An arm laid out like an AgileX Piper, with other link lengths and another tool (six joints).
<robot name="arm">
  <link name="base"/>
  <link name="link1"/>
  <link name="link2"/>
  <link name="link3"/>
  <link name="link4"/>
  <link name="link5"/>
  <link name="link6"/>
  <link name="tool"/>
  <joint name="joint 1" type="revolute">
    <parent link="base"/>
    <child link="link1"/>
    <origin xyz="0 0 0.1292" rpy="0 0 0"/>
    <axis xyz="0 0 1"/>
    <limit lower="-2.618" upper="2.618"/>
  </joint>
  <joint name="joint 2" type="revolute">
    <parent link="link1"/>
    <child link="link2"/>
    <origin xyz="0 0 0" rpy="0 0 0"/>
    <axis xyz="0 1 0"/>
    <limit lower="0" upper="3.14"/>
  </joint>
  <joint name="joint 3" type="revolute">
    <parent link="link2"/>
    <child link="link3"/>
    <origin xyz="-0.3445 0 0.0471" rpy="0 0 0"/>
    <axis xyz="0 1 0"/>
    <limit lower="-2.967" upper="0"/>
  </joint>
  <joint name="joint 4" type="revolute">
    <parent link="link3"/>
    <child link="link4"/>
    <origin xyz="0.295 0 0.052" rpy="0 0 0"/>
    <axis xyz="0.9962 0 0.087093"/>
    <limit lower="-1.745" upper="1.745"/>
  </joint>
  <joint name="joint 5" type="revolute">
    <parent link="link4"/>
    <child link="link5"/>
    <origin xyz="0 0 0" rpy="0 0 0"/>
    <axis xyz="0 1 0"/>
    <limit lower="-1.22" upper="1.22"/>
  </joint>
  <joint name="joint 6" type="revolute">
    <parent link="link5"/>
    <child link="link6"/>
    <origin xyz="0.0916 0 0.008" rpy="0 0 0"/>
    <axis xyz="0.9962 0 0.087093"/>
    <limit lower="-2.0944" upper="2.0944"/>
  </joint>
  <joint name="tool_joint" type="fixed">
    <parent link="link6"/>
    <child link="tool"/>
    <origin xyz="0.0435 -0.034 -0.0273" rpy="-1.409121 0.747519 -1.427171"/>
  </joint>
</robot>
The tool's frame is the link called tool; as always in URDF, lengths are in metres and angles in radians.
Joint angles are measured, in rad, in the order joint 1, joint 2, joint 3, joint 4, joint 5, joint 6. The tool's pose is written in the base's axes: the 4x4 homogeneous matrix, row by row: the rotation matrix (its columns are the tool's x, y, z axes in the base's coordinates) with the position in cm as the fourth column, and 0 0 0 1 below. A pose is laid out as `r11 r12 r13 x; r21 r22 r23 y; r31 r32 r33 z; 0 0 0 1`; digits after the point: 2 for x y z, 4 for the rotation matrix.
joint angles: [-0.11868 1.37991 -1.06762 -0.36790 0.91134 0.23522]
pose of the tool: -0.7667 -0.4757 0.4312 29.25; -0.6202 0.7225 -0.3057 -10.57; -0.1661 -0.5017 -0.8489 31.61; 0 0 0 1
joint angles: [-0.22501 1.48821 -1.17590 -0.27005 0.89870 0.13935]
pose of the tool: -0.7918 -0.4460 0.4173 32.10; -0.5779 0.7682 -0.2754 -13.70; -0.1977 -0.4592 -0.8660 31.22; 0 0 0 1
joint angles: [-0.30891 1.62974 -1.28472 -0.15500 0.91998 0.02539]
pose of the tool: -0.8101 -0.4574 0.3669 35.16; -0.5510 0.8078 -0.2094 -16.69; -0.2007 -0.3718 -0.9064 29.09; 0 0 0 1
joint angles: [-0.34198 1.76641 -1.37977 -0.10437 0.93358 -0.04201]
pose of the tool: -0.8122 -0.4861 0.3225 38.28; -0.5540 0.8159 -0.1655 -18.73; -0.1827 -0.3131 -0.9320 26.39; 0 0 0 1
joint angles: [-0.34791 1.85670 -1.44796 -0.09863 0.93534 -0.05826]
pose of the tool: -0.8122 -0.4994 0.3016 40.53; -0.5586 0.8148 -0.1550 -19.78; -0.1683 -0.2944 -0.9408 24.55; 0 0 0 1
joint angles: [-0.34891 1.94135 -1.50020 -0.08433 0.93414 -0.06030]
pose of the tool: -0.8184 -0.5034 0.2773 42.42; -0.5518 0.8231 -0.1345 -20.34; -0.1606 -0.2631 -0.9513 22.19; 0 0 0 1
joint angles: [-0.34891 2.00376 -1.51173 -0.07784 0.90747 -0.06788]
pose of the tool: -0.8179 -0.5145 0.2575 43.50; -0.5554 0.8228 -0.1202 -20.66; -0.1501 -0.2414 -0.9588 19.57; 0 0 0 1
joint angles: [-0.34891 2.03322 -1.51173 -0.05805 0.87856 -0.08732]
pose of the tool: -0.8104 -0.5240 0.2620 44.13; -0.5635 0.8196 -0.1039 -20.68; -0.1603 -0.2319 -0.9595 18.11; 0 0 0 1
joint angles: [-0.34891 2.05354 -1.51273 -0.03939 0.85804 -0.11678]
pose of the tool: -0.7977 -0.5406 0.2673 44.62; -0.5792 0.8103 -0.0895 -20.70; -0.1682 -0.2262 -0.9594 17.12; 0 0 0 1
